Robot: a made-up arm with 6 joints. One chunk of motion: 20 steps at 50 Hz.
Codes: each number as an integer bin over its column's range. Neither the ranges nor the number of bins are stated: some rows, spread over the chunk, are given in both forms.
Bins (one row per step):
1: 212 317 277 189 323 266
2: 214 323 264 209 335 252
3: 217 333 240 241 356 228
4: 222 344 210 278 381 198
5: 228 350 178 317 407 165
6: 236 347 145 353 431 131
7: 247 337 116 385 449 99
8: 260 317 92 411 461 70
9: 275 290 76 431 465 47
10: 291 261 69 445 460 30
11: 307 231 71 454 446 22
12: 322 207 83 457 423 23
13: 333 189 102 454 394 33
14: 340 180 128 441 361 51
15: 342 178 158 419 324 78
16: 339 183 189 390 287 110
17: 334 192 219 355 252 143
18: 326 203 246 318 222 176
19: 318 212 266 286 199 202
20: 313 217 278 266 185 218
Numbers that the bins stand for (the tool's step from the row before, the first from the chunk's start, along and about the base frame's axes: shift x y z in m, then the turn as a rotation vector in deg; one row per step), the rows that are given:
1: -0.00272 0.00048 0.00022 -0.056 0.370 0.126
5: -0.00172 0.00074 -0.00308 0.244 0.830 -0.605
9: 0.00122 0.00027 -0.00647 0.512 1.148 -1.460
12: 0.00416 -0.00038 -0.00624 0.573 0.918 -1.633
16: 0.00523 -0.00057 -0.00271 0.416 0.173 -1.004
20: 0.00360 -0.00030 0.00025 0.125 -0.386 -0.222
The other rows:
2: -0.00260 0.00053 -0.00022 -0.009 0.436 0.025
3: -0.00241 0.00061 -0.00102 0.066 0.551 -0.149
4: -0.00210 0.00069 -0.00201 0.153 0.688 -0.366
6: -0.00122 0.00072 -0.00418 0.329 0.962 -0.851
7: -0.00053 0.00064 -0.00514 0.404 1.060 -1.083
8: 0.00028 0.00048 -0.00594 0.465 1.126 -1.293
10: 0.00222 0.00004 -0.00670 0.545 1.121 -1.583
11: 0.00323 -0.00019 -0.00664 0.566 1.044 -1.641
13: 0.00485 -0.00052 -0.00561 0.566 0.759 -1.561
14: 0.00529 -0.00059 -0.00474 0.536 0.578 -1.431
15: 0.00542 -0.00061 -0.00374 0.484 0.375 -1.235
17: 0.00492 -0.00050 -0.00171 0.334 -0.019 -0.765
18: 0.00441 -0.00041 -0.00082 0.247 -0.184 -0.526
19: 0.00391 -0.00034 -0.00015 0.172 -0.310 -0.337

